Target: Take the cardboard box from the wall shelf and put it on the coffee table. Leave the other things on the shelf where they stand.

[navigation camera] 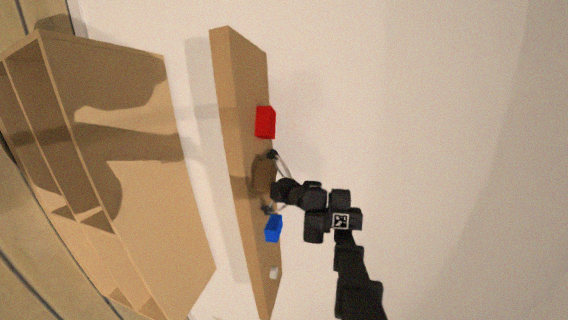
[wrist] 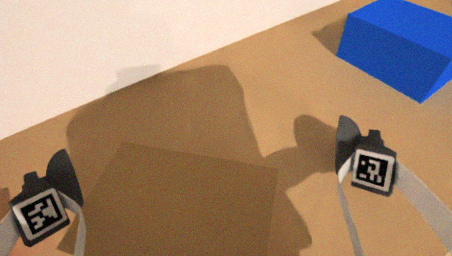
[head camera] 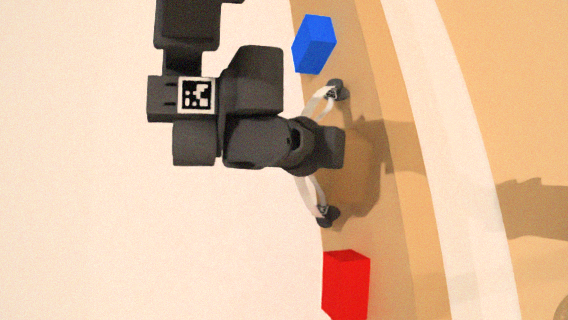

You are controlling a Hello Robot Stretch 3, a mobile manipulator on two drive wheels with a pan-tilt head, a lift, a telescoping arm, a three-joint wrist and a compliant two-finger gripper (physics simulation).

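Frame: origin at the robot's base, x ahead, y left, z up, level; centimetres.
Where they show: gripper, fingertip midpoint: (wrist: 210, 154).
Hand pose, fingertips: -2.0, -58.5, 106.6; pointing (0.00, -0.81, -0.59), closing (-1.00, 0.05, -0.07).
Note:
Each offset is from my fingertips to the top centre of the thing, as dx, dy, dz.
The brown cardboard box @(+1.9, +4.8, +3.4) (head camera: 362, 170) (navigation camera: 263, 174) (wrist: 185, 200) stands in shadow on the wooden wall shelf (head camera: 395, 225) (navigation camera: 223, 100) (wrist: 285, 75), between a red block and a blue block. My gripper (head camera: 332, 153) (navigation camera: 270, 181) (wrist: 210, 154) is open over the box. In the wrist view the box's top lies between the two spread fingertips, nearer the left one, with space at both sides. In the head view the gripper body hides part of the box. I cannot tell how high the fingertips are above the box, nor identify the coffee table.
The blue block @(-19.2, -7.0, +2.9) (head camera: 314, 45) (navigation camera: 273, 228) (wrist: 395, 47) stands close to one finger. The red block @(+18.9, +5.5, +2.9) (head camera: 346, 285) (navigation camera: 265, 122) stands beyond the other finger. A small white object @(-42.2, -12.0, +0.8) (navigation camera: 273, 272) is farther along the shelf. A wooden unit with compartments (navigation camera: 160, 200) stands lower, beside the wall.

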